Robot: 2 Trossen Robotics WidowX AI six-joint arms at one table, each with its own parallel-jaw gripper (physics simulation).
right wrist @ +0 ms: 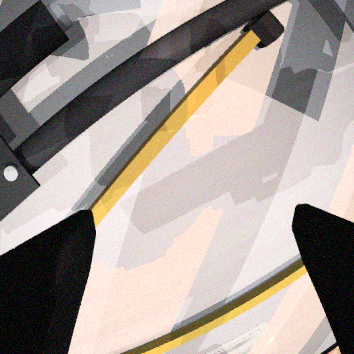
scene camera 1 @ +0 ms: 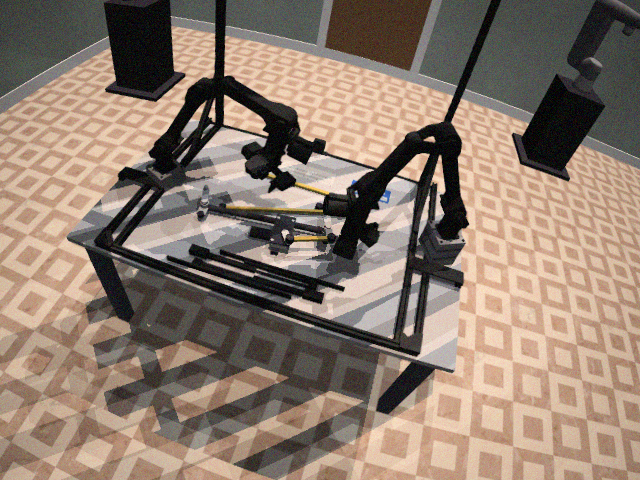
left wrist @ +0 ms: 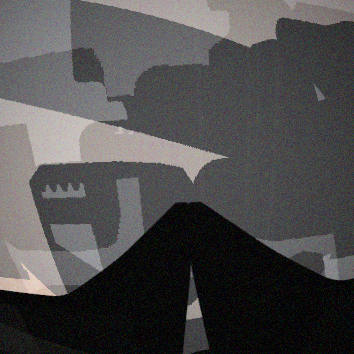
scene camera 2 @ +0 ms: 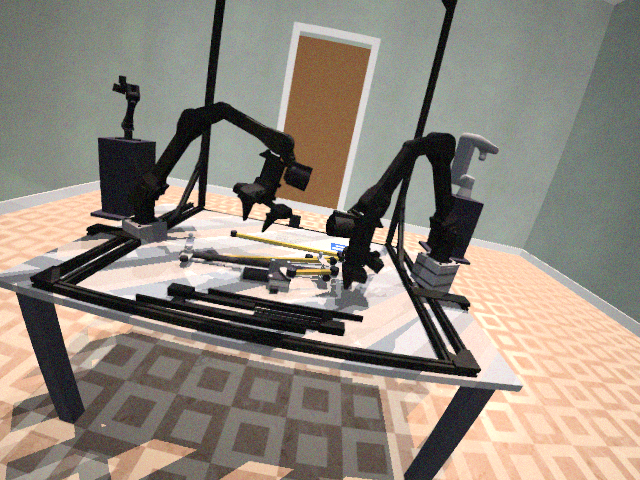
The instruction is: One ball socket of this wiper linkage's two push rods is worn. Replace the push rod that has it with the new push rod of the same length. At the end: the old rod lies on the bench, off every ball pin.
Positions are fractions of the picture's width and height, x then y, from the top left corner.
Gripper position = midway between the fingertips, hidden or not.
left gripper: scene camera 1 0.54, 0.52; left wrist 0.53, 0.61; scene camera 2 0.54, 0.60; not seen in the right wrist view (out of frame)
